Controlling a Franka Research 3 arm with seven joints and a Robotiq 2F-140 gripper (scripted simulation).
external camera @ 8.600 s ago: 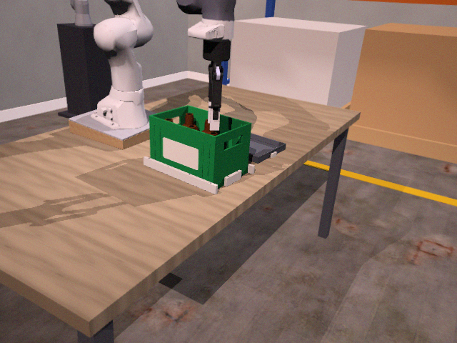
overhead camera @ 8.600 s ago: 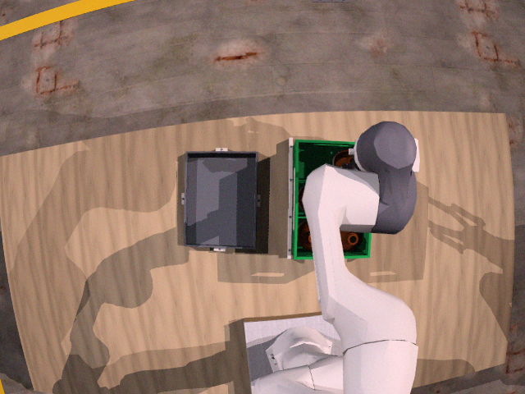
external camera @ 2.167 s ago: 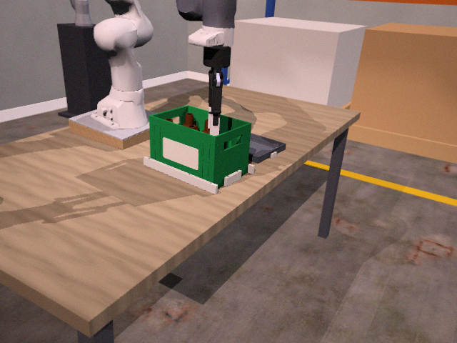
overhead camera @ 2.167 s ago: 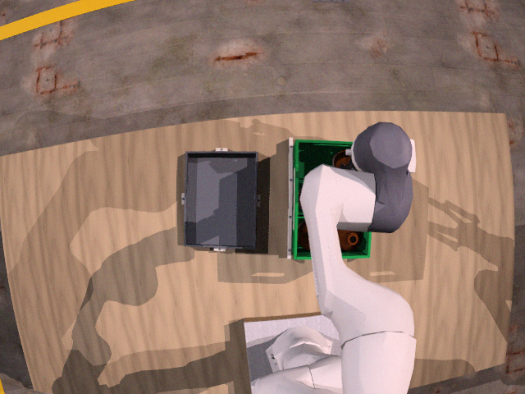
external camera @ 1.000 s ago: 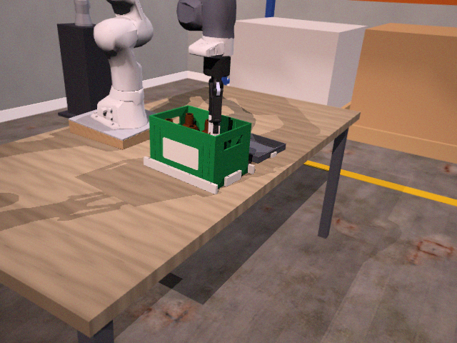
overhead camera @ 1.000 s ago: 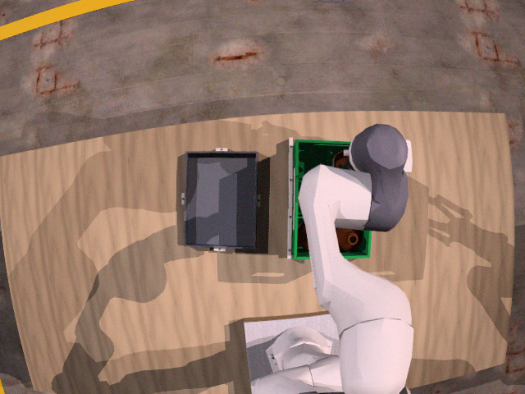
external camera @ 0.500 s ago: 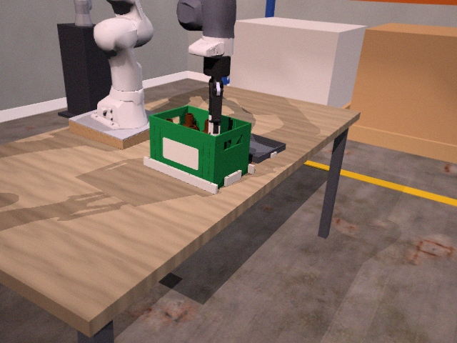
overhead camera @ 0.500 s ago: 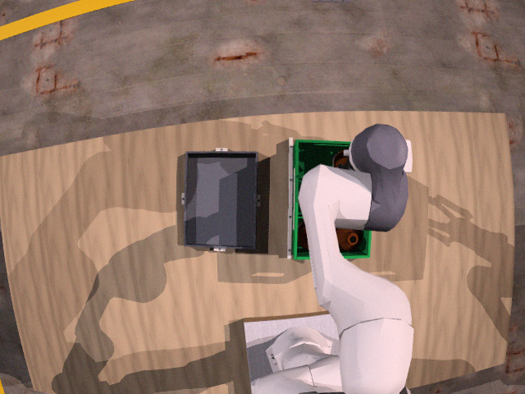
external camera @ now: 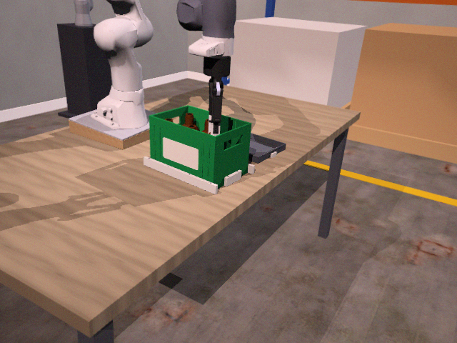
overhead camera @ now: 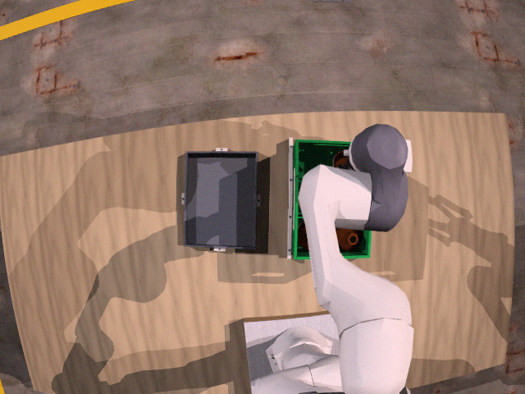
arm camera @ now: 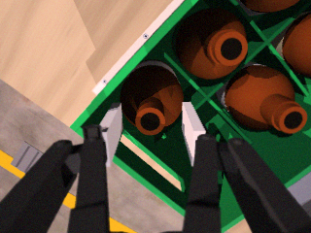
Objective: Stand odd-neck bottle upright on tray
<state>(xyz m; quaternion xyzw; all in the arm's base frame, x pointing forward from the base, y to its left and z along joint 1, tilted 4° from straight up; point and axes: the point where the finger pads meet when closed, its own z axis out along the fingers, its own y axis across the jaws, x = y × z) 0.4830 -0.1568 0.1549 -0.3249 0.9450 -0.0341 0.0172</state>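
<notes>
Right now my hand is 90 mm above the brown bottle. From my hand the other things lie so: dark grey tray (330 mm to the left, 160 mm below, 60 mm behind); then green crate (90 mm below, 80 mm behind, 50 mm to the left).
</notes>
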